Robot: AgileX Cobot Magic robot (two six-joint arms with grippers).
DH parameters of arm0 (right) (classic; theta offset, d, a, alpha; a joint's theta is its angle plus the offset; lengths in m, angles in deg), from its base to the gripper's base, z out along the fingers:
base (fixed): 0 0 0 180
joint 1: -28.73 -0.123 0 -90
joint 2: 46.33 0 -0.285 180
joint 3: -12.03 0 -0.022 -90
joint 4: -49.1 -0.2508 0 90
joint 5: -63.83 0 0.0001 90
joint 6: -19.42 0.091 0 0
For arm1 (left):
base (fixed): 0 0 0 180
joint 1: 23.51 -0.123 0 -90
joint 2: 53.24 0 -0.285 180
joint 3: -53.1 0 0.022 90
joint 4: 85.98 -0.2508 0 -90
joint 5: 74.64 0 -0.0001 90
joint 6: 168.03 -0.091 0 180
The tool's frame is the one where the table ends.
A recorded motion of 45 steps. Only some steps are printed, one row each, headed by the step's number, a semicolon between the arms.
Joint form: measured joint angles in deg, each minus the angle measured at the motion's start. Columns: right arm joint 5, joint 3, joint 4, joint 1, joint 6, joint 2; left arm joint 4, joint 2, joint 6, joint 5, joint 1, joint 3.
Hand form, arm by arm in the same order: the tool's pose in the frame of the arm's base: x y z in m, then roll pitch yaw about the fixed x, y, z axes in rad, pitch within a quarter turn. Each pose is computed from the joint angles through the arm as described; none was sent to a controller.
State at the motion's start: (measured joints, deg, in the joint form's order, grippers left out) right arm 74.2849 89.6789 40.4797 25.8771 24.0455 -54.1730; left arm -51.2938 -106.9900 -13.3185 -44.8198 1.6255 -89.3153
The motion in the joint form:
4: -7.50 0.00 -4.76 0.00 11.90 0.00; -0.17 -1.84 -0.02 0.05 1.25 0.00
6: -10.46 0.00 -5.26 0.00 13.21 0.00; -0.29 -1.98 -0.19 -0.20 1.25 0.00
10: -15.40 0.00 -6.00 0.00 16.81 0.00; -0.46 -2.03 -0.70 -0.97 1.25 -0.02
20: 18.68 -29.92 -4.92 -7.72 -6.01 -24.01; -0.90 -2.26 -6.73 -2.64 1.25 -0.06
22: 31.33 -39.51 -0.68 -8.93 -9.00 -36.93; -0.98 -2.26 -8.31 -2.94 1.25 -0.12
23: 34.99 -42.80 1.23 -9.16 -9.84 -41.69; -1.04 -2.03 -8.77 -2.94 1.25 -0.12
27: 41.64 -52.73 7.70 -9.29 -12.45 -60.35; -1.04 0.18 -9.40 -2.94 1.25 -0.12
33: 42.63 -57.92 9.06 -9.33 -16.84 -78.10; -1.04 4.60 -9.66 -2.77 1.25 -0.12
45: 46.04 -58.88 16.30 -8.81 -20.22 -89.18; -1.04 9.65 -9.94 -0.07 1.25 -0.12
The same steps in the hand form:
4: 0.0568 0.0039 0.2060 1.5136 1.0488 1.5829; 0.1384 -0.0974 0.3245 -2.6966 1.0389 2.8634
6: 0.0566 0.0028 0.2106 1.4218 1.0123 1.4939; 0.1391 -0.0974 0.3243 -2.7051 1.0417 2.8571
10: 0.0558 0.0008 0.2181 1.3006 0.9211 1.3815; 0.1402 -0.0972 0.3250 -2.7224 1.0564 2.8455
20: 0.0832 0.0261 0.3123 2.5472 1.1904 2.8170; 0.1429 -0.0967 0.3263 -2.9276 1.1109 2.6333
22: 0.1140 0.0338 0.3254 2.9686 0.9655 -3.0149; 0.1432 -0.0966 0.3269 -2.9876 1.1212 2.5703
23: 0.1276 0.0357 0.3284 3.0501 0.8799 -2.9315; 0.1425 -0.0962 0.3276 -3.0076 1.1262 2.5487
27: 0.1929 0.0427 0.3212 -3.0665 0.6034 -2.7756; 0.1353 -0.0926 0.3340 -3.0460 1.1656 2.5092
33: 0.2544 0.0544 0.2759 -3.0518 0.3603 -2.6960; 0.1202 -0.0853 0.3457 -3.0986 1.2391 2.4568
45: 0.2789 0.0472 0.2270 -2.9896 0.0928 -2.5923; 0.0998 -0.0775 0.3542 3.1178 1.2856 2.3657

